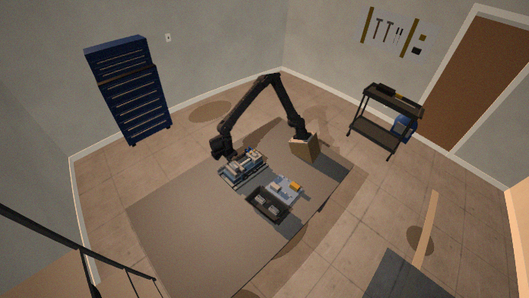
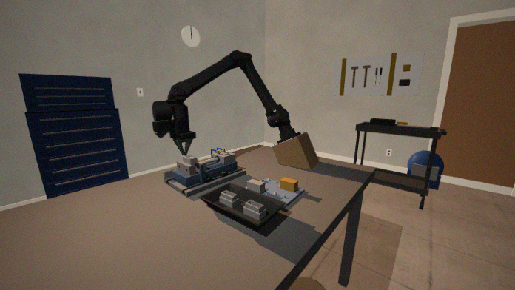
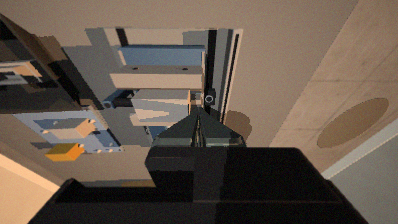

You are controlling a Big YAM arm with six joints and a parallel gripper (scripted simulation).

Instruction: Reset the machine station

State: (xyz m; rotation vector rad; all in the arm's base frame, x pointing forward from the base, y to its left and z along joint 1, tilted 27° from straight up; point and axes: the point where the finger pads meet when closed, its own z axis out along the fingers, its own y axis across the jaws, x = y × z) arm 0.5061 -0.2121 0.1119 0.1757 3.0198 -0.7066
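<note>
Now: hand 7 cm past the vise, 6 cm to the right of it and 8 cm above it. From my hand the other things lie so: yellow brass blank (16 cm behind, 40 cm to the left, 10 cm below).
</note>
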